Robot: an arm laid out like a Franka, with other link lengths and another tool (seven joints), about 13 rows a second.
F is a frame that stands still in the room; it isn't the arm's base.
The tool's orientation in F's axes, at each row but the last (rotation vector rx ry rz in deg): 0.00 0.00 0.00; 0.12 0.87 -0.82; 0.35 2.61 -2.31; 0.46 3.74 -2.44
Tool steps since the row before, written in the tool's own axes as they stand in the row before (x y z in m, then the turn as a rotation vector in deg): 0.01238 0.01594 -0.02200 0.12 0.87 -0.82; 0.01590 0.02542 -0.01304 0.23 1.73 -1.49; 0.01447 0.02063 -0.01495 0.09 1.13 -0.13; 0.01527 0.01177 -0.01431 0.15 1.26 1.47
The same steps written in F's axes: 0.01238 0.01594 -0.02200 0.12 0.87 -0.82; 0.01606 0.02522 -0.01323 0.23 1.73 -1.49; 0.01460 0.02014 -0.01549 0.13 1.13 -0.13; 0.01480 0.01125 -0.01520 0.30 1.24 1.47
